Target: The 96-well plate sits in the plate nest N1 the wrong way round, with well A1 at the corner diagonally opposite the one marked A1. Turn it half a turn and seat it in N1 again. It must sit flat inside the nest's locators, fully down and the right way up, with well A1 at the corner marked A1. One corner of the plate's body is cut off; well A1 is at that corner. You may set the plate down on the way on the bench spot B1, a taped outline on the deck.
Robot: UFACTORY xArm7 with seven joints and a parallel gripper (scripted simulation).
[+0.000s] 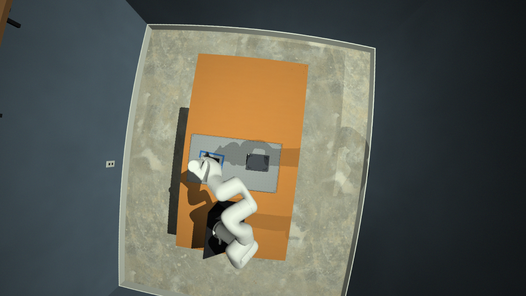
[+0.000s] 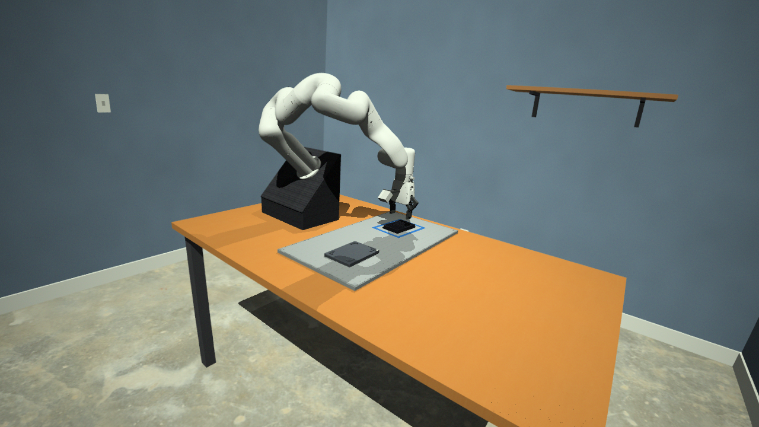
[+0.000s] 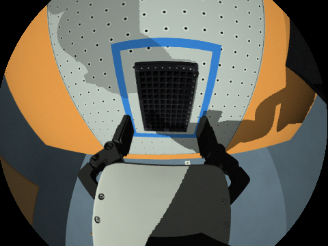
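The black 96-well plate lies 6 cm below my hand. From my hand the other things lie so: dark plate nest N1 (5 cm ahead, 36 cm to the right, 6 cm below); then white A1 mark (10 cm ahead, 28 cm to the right, 5 cm below).
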